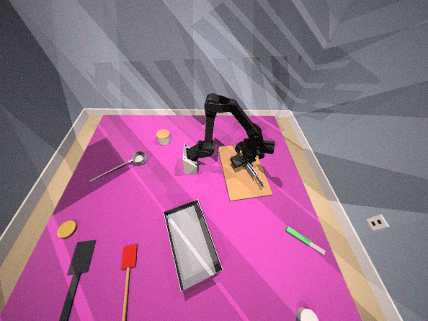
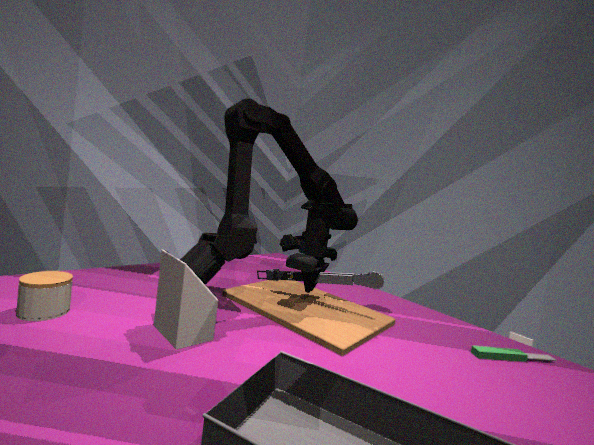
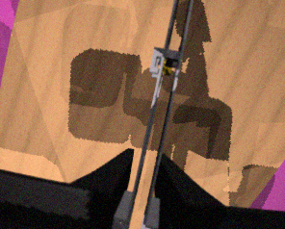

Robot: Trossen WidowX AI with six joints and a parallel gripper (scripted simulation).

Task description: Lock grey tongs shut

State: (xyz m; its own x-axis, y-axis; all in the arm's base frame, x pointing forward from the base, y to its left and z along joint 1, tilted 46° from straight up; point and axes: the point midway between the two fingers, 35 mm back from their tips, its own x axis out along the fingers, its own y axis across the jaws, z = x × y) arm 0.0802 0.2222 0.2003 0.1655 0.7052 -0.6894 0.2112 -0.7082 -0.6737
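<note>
My gripper tip is 4 cm above the wooden board. Round my gripper tip: green-handled knife: 43 cm ahead, 18 cm to the left, 4 cm below; roasting tin: 35 cm to the right, 32 cm ahead, 2 cm below; yellow piece: 5 cm behind, 3 cm above, 1 cm to the right.
</note>
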